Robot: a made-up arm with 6 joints.
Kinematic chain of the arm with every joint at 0, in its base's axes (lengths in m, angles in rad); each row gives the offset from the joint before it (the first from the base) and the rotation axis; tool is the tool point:
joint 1: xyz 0 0 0.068 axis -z
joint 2: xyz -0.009 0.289 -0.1 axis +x
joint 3: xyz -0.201 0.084 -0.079 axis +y
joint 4: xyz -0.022 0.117 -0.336 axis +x
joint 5: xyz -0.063 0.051 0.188 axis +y
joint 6: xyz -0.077 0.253 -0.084 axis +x
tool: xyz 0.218 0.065 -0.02
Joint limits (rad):
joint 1: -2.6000..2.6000
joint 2: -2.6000..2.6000
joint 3: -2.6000..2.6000
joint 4: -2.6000..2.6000
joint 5: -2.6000..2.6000
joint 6: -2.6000..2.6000
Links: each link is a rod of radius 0.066 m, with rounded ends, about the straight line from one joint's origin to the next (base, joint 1, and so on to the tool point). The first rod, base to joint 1, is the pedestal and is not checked.
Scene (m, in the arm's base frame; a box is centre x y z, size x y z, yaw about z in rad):
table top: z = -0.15
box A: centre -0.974 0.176 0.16 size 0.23 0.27 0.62 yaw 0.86
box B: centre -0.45 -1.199 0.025 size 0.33 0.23 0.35 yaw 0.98
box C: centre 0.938 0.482 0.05 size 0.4 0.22 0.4 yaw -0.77
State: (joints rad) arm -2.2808 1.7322 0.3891 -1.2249 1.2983 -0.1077
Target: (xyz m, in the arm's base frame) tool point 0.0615 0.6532 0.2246
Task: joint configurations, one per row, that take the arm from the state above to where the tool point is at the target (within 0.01 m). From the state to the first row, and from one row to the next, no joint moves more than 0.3 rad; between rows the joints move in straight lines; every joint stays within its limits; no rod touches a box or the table.
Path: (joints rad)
1: -2.0687 1.9058 0.0980 -1.2719 1.2202 -0.0508
2: -1.8565 2.0793 -0.1931 -1.3188 1.1422 0.0060
3: -1.6444 2.2529 -0.4842 -1.3658 1.0641 0.0629
4: -1.4323 2.4264 -0.7752 -1.4127 0.9861 0.1197
5: -1.2201 2.6000 -1.0663 -1.4597 0.9080 0.1766
6: -1.0573 2.3695 -1.1970 -1.5181 0.8967 0.1172
7: -0.8946 2.1391 -1.3276 -1.5764 0.8854 0.0578
8: -0.7318 1.9086 -1.4582 -1.6348 0.8740 -0.0017

